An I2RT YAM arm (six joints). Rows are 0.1 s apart.
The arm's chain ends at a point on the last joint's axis. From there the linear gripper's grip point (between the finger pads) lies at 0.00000 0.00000 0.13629 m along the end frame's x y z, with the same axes.
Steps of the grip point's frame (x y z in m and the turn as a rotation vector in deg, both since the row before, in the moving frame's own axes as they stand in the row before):
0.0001 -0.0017 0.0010 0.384 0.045 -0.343
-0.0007 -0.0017 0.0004 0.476 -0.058 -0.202
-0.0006 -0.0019 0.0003 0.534 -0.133 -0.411
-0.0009 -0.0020 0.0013 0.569 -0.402 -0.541
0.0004 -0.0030 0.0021 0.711 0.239 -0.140
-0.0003 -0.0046 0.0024 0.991 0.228 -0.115
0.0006 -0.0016 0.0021 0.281 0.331 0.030
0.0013 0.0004 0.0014 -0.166 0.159 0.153
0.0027 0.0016 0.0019 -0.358 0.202 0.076
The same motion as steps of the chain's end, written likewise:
0.0000 -0.0008 0.0010 0.384 0.045 -0.343
-0.0006 -0.0006 0.0004 0.476 -0.058 -0.202
-0.0003 -0.0006 0.0003 0.534 -0.133 -0.411
0.0001 -0.0007 0.0013 0.569 -0.402 -0.541
-0.0002 -0.0013 0.0021 0.711 0.239 -0.140
-0.0008 -0.0022 0.0024 0.991 0.228 -0.115
-0.0002 -0.0009 0.0021 0.281 0.331 0.030
0.0009 0.0000 0.0014 -0.166 0.159 0.153
0.0022 0.0007 0.0019 -0.358 0.202 0.076

